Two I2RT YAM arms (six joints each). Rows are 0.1 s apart.
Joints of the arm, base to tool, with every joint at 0 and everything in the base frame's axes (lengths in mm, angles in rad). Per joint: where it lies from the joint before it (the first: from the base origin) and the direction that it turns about. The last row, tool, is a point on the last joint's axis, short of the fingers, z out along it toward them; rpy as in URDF.
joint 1: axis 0 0 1 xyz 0 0 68
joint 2: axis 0 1 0 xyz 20 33.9 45.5
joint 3: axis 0 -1 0 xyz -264 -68.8 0
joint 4: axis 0 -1 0 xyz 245 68.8 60
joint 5: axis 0 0 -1 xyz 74 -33.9 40.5
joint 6: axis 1 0 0 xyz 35.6 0 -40.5
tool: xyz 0 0 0 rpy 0 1.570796 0
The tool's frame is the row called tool.
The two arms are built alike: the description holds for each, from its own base.
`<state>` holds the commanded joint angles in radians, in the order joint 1, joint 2, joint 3, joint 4, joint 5, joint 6, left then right.
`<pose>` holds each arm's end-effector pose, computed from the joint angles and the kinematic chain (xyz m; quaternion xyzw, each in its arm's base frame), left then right.
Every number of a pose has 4 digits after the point. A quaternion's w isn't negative.
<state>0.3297 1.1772 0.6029 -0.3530 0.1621 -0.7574 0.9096 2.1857 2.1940 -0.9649 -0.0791 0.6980</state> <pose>0.2124 0.0666 0.1873 -0.4671 0.8225 -0.1419 0.2917 0.2925 0.3805 0.3017 -0.1125 0.9459 0.2436 0.1825</pose>
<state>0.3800 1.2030 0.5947 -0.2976 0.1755 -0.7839 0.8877 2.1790 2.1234 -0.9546 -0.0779 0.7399</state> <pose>0.2138 0.0787 0.1832 -0.4937 0.8023 -0.1464 0.3019 0.2989 0.3717 0.2837 -0.0816 0.9568 0.2266 0.1626</pose>
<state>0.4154 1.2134 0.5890 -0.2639 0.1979 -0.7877 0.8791 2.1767 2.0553 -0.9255 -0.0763 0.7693</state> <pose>0.2134 0.0865 0.1818 -0.5034 0.7918 -0.1531 0.3100 0.3013 0.3680 0.2656 -0.0628 0.9632 0.2150 0.1487</pose>
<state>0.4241 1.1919 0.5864 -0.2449 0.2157 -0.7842 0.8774 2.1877 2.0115 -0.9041 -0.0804 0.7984</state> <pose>0.2125 0.0876 0.1869 -0.4973 0.7872 -0.1619 0.3267 0.3021 0.3679 0.2484 -0.0480 0.9682 0.2064 0.1333</pose>
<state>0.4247 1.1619 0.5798 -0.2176 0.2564 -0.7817 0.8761 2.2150 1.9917 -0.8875 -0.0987 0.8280</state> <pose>0.2117 0.0858 0.1934 -0.4817 0.7841 -0.1828 0.3460 0.3042 0.3705 0.2308 -0.0346 0.9719 0.2030 0.1138</pose>
